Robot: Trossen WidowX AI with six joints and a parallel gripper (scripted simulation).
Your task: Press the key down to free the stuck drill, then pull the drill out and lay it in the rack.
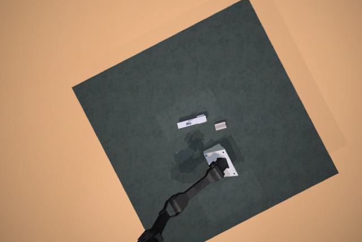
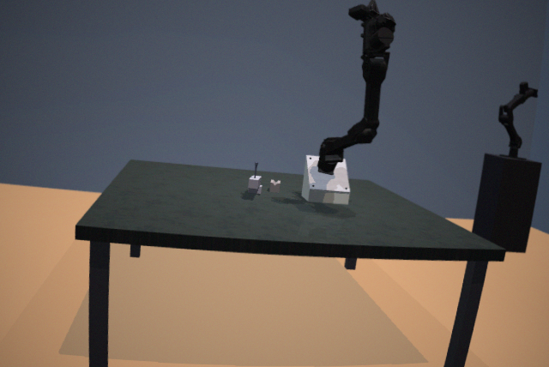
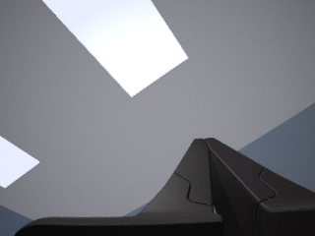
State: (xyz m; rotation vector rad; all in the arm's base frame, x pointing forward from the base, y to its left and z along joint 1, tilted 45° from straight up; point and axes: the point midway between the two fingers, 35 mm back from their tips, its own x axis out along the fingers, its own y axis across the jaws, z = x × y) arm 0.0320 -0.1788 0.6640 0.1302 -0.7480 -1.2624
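The drill lies 320 mm ahead of my gripper tip, 260 mm to the right of it and 710 mm below it. From my gripper tip the other things lie so: rack 230 mm ahead, 400 mm to the right, 740 mm below; housing 320 mm ahead, 240 mm to the right, 710 mm below.
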